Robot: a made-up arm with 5 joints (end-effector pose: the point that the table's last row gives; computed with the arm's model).
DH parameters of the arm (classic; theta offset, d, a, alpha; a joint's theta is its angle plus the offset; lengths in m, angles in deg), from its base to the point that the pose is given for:
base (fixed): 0 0 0 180
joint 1: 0 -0.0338 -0.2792 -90
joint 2: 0 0.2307 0.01 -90
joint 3: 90 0.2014 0.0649 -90
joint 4: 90 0.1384 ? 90
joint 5: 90 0.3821 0.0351 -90
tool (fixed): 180 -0.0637 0 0
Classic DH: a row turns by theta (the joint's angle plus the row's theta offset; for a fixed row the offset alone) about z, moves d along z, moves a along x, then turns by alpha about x.
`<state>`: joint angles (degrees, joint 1 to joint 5).
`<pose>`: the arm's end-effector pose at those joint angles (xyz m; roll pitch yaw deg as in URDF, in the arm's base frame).
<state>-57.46 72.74 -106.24 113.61 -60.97</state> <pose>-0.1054 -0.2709 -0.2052 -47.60 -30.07 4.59</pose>
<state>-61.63 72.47 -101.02 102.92 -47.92</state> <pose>-0.0396 -0.2293 -0.1885 -35.63 -30.33 -5.64</pose>
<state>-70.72 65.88 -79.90 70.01 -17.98</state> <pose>0.0523 -0.1008 -0.0848 -4.95 -27.13 -13.57</pose>
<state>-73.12 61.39 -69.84 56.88 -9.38</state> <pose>0.0288 -0.0630 -0.0428 3.17 -26.98 -7.45</pose>
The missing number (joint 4, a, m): 0.1467
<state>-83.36 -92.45 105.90 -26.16 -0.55</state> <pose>0.5213 -0.1417 0.4499 118.84 -15.62 172.16</pose>
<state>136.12 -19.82 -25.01 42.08 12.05</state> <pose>0.3262 0.2564 -0.1353 -54.54 25.23 -172.79</pose>
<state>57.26 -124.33 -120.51 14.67 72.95</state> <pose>-0.5156 0.3327 -0.3348 -70.98 -54.76 135.73</pose>
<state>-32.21 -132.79 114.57 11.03 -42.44</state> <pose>0.1545 -0.5015 0.3131 127.56 7.97 70.78</pose>
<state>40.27 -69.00 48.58 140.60 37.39</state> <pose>-0.5044 -0.3731 -0.0544 -107.48 36.33 -15.24</pose>
